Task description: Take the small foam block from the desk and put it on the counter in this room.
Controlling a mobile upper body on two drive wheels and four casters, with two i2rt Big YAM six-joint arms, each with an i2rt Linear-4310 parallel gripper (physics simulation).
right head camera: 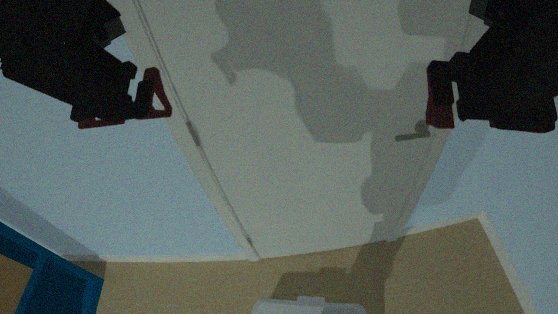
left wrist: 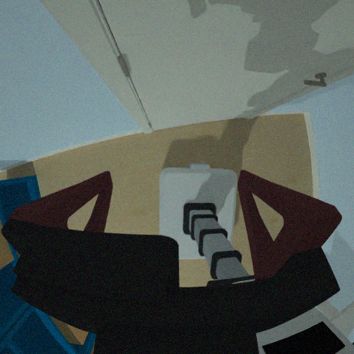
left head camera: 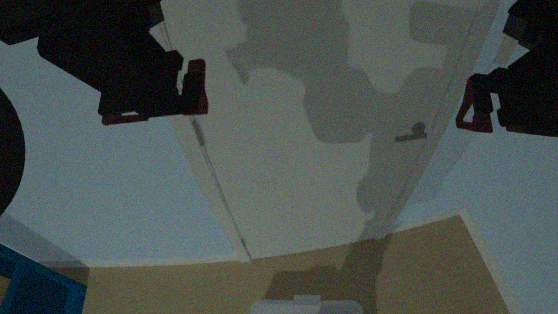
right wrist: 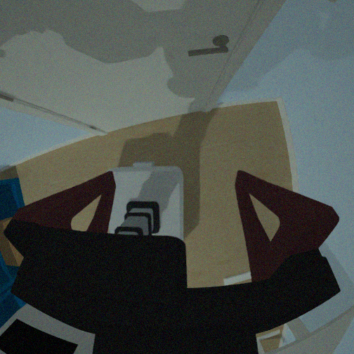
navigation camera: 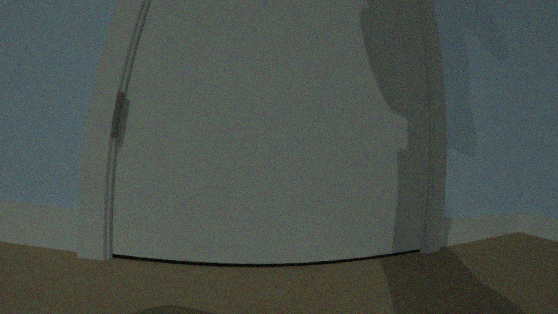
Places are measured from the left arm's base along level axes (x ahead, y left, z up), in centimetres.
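Pixels of known places: left gripper, between the fingertips: [right head camera: 146,116] [left head camera: 175,112]; right gripper, between the fingertips: [right head camera: 459,120] [left head camera: 482,125].
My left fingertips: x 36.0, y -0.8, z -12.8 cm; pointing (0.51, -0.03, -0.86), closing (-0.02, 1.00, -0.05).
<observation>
For each thing: its top centre in the pictures, then the offset to it from my left fingertips. "pt": a spot on its surface instead.
- lever handle, a spot on its surface: [right head camera: 412,135] [left head camera: 411,136] pt dx +32.3, dy -53.4, dz -35.0 cm
- Blue furniture, a spot on its surface: [left head camera: 45,290] pt dx -21.9, dy +147.0, dz -120.5 cm
The small foam block, the desk and the counter do not show in these views. My left gripper [left head camera: 152,116] [right head camera: 122,120] [left wrist: 174,177] is open, with its two dark red fingers wide apart and nothing between them. My right gripper [left head camera: 497,129] [right head camera: 470,126] [right wrist: 174,177] is also open and empty, its fingers wide apart. Both grippers are raised in front of me, the left one at the left and the right one at the right of the head views.
A closed pale door [left head camera: 280,200] [right head camera: 290,200] [navigation camera: 250,150] stands straight ahead between light blue walls, with a lever handle [left head camera: 411,136] [right head camera: 412,135] [right wrist: 208,51] at its right side. Blue furniture [left head camera: 45,290] [right head camera: 60,285] [left wrist: 20,192] stands at lower left. Shadows fall across door and floor.
</observation>
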